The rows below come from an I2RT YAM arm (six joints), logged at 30 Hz.
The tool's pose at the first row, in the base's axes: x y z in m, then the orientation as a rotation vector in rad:
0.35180 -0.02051 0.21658 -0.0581 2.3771 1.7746
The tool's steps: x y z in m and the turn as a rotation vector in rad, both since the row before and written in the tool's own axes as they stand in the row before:
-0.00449 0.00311 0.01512 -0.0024 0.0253 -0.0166
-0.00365 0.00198 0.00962 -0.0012 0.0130 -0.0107
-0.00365 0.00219 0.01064 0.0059 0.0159 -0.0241
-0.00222 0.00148 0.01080 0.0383 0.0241 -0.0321
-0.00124 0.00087 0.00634 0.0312 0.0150 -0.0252
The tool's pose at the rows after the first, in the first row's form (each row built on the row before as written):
0.35755 -0.00551 0.21610 -0.1009 2.3848 1.7798
0.36171 0.00410 0.21593 -0.1255 2.3876 1.7813
0.36577 0.01481 0.21569 -0.1676 2.3916 1.7692
0.36835 0.02556 0.21442 -0.2225 2.4235 1.7159
0.36967 0.03186 0.21342 -0.2617 2.4454 1.6707

